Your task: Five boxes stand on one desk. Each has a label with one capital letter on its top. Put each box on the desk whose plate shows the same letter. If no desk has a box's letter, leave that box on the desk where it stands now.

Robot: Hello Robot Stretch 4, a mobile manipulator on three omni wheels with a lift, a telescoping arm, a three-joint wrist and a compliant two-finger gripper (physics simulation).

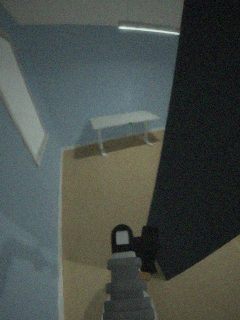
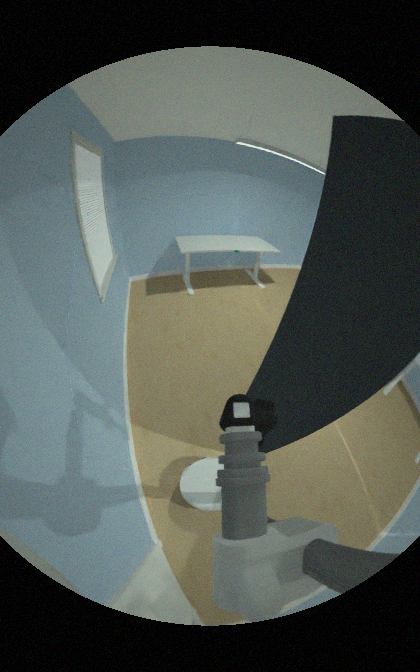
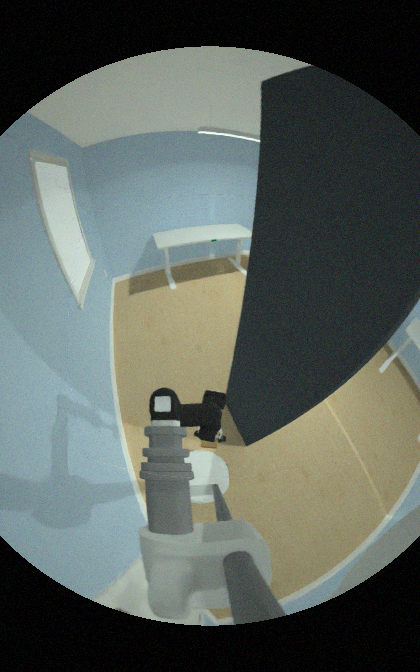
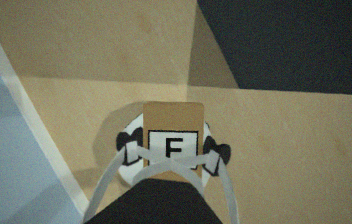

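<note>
My gripper (image 4: pixel 173 143) (image 3: pixel 210 437) is shut on a tan box (image 4: pixel 173 116) (image 3: pixel 209 444), one pad on each side, held above the floor. The label on top (image 4: pixel 159 142) looks like F, but fingers cross its lower part, so E cannot be ruled out. A white desk (image 1: pixel 112 121) (image 2: pixel 215 244) (image 3: pixel 197 236) stands against the far wall, well away from the gripper. No boxes show on its top. A small green plate (image 1: pixel 131 123) (image 2: pixel 236 251) (image 3: pixel 214 240) is at its front edge, its letter too small to read. The other four boxes do not show.
A tall dark partition (image 1: pixel 200 150) (image 2: pixel 350 280) (image 3: pixel 320 250) (image 4: pixel 290 45) stands close on the right. A blue wall (image 1: pixel 30 220) (image 2: pixel 40 310) with a window (image 2: pixel 92 215) (image 3: pixel 60 220) runs along the left. Part of another white desk (image 3: pixel 414 331) shows beyond the partition. Wooden floor (image 1: pixel 105 195) lies between me and the far desk.
</note>
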